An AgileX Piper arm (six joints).
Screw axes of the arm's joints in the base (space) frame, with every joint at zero. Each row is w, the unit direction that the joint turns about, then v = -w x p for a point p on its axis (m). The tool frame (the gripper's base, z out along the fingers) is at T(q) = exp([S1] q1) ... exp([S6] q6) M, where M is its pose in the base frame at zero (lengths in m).
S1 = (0, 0, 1, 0, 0, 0)
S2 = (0, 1, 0, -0.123, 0, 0)
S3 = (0, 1, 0, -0.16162, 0, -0.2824)
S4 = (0.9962, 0, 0.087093, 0, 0.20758, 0)
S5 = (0, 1, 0, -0.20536, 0, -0.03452)
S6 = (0.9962, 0, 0.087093, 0, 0.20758, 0)
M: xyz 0.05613 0 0.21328 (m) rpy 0 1.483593 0 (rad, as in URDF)
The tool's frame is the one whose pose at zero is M.
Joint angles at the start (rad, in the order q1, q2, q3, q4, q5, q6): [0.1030, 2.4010, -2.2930, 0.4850, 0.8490, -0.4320]
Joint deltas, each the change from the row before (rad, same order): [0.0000, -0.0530, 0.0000, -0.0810, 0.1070, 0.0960]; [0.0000, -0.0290, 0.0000, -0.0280, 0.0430, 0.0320]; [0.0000, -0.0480, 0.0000, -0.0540, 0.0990, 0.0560]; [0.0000, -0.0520, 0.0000, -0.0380, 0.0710, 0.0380]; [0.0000, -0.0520, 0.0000, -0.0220, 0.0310, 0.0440]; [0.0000, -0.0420, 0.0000, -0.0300, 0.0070, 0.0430]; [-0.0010, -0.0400, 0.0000, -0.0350, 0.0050, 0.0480]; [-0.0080, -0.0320, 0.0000, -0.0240, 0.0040, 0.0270]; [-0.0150, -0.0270, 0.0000, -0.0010, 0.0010, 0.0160]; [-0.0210, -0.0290, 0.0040, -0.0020, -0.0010, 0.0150]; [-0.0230, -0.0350, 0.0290, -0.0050, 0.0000, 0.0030]
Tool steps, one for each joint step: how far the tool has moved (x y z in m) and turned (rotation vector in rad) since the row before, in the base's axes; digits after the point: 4 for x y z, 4 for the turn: [-0.0140, -0.0041, 0.0205, -0.0289, 0.0733, -0.0222]; [-0.0071, -0.0019, 0.0123, -0.0118, 0.0197, -0.0087]; [-0.0146, -0.0040, 0.0184, -0.0311, 0.0587, -0.0139]; [-0.0143, -0.0037, 0.0217, -0.0227, 0.0238, -0.0145]; [-0.0126, -0.0028, 0.0233, 0.0016, -0.0111, -0.0314]; [-0.0094, -0.0034, 0.0190, -0.0029, -0.0258, -0.0396]; [-0.0094, -0.0043, 0.0178, -0.0031, -0.0260, -0.0471]; [-0.0077, -0.0064, 0.0140, -0.0042, -0.0239, -0.0354]; [-0.0065, -0.0074, 0.0120, 0.0112, -0.0226, -0.0273]; [-0.0070, -0.0099, 0.0117, 0.0096, -0.0230, -0.0330]; [-0.0080, -0.0108, 0.0068, -0.0024, -0.0056, -0.0270]
